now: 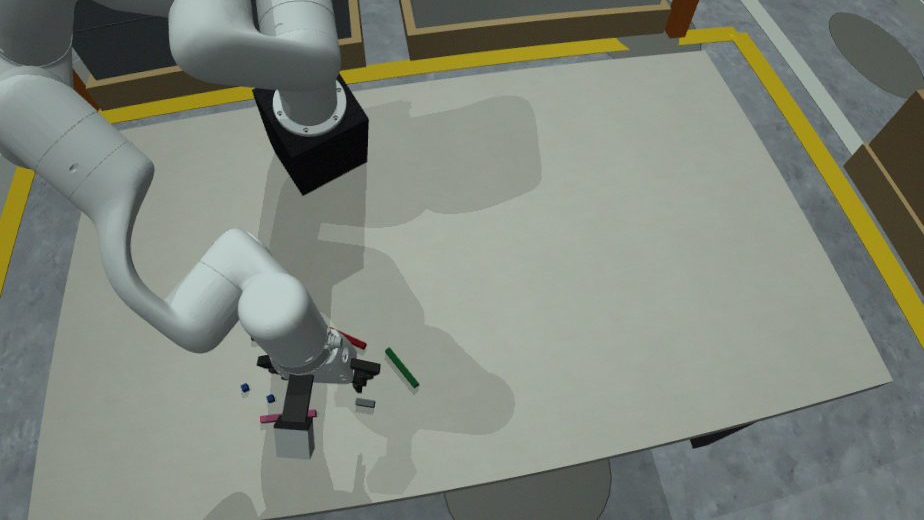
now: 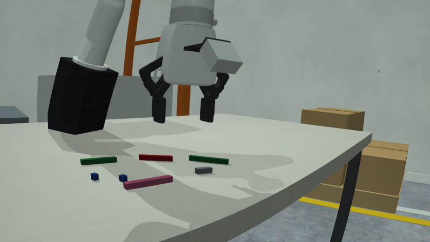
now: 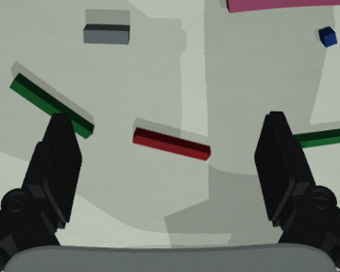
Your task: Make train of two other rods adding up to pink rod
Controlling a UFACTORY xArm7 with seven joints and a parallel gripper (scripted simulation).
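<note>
Right now my hand is 1 cm short of the grey rod, 4 cm to the right of it and 10 cm above it. Round my hand: red rod: 10 cm behind, 10 cm below; then pink rod: 4 cm ahead, 8 cm to the right, 10 cm below.
</note>
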